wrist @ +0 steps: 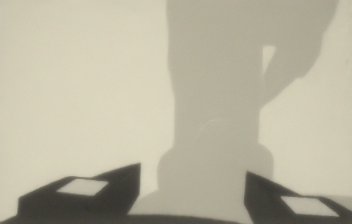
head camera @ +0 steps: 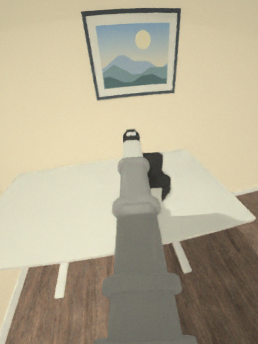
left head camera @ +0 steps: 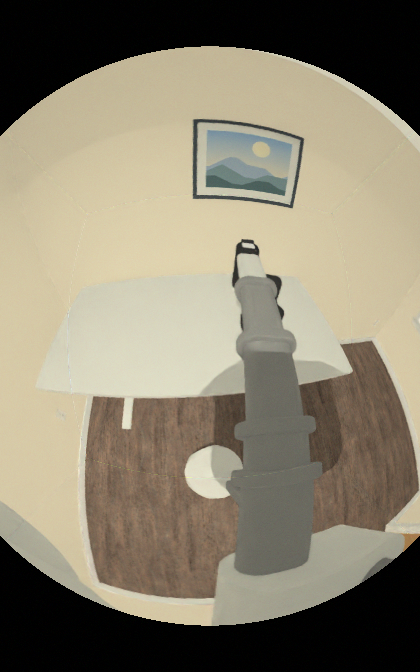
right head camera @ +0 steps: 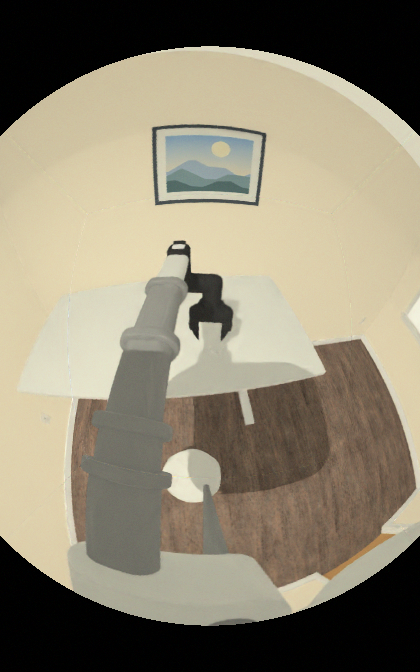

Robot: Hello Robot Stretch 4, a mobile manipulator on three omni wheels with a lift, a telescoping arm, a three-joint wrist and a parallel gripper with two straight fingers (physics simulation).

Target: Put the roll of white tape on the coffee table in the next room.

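Frame: origin at the robot's base, x ahead, y left, z up, level; centimetres.
Where they show: gripper, fingertip midpoint: [wrist: 191,183].
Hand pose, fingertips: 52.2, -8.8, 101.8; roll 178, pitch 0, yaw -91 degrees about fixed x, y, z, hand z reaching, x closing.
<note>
After its pixels a point has its place, as x, y, z.
A faint curved edge of the white tape roll [wrist: 212,123] {56.1, -10.7, 94.7} shows in the wrist view, in the arm's shadow on the white table [head camera: 60,210] {55.7, 43.8, 92.3} [left head camera: 140,340] [right head camera: 90,340]. It lies ahead of the fingertips, a little right of the middle between them. Most of its outline blends into the table top. My gripper [right head camera: 210,339] [wrist: 191,183] {52.1, -8.8, 101.8} is open wide, with nothing between its fingers, and points down over the right part of the table. In the head and left head views the arm hides much of it. The coffee table does not show in these views.
A framed mountain picture [head camera: 136,55] {111.5, -6.9, 162.4} [left head camera: 247,162] [right head camera: 209,165] hangs on the wall behind the table. A round white object [left head camera: 205,472] [right head camera: 185,475] is below the arm, in front of the table. An orange-brown floor strip [right head camera: 357,556] shows past a wall edge at the lower right.
</note>
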